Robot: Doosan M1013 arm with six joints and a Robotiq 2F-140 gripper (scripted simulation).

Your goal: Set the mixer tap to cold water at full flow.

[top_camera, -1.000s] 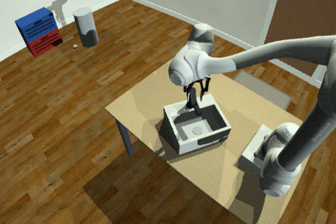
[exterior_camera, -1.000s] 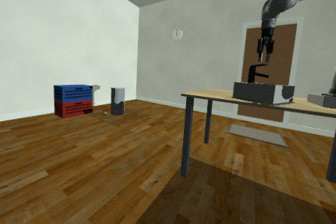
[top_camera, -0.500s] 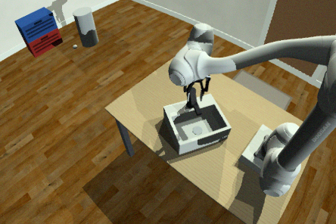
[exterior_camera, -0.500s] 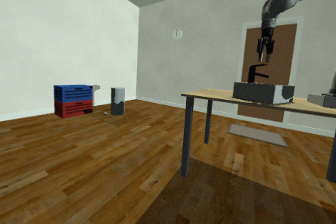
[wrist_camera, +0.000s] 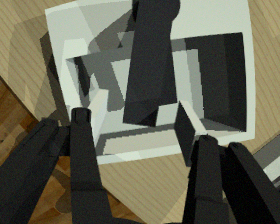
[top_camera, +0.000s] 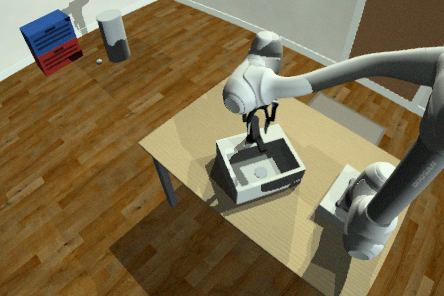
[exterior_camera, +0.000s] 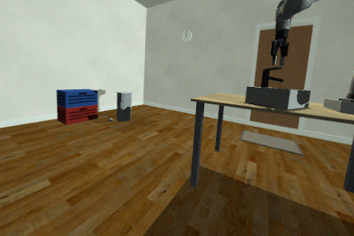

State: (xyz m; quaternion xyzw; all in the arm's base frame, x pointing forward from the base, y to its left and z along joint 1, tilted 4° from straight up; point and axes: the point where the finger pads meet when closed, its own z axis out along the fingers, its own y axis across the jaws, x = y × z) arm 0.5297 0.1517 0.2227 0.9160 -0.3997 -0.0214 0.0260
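Now: the lever 30 mm ahead of my hand, 30 mm to the right of it and 50 mm below it. Round my hand: white sink basin: 40 mm behind, 10 mm to the right, 280 mm below.
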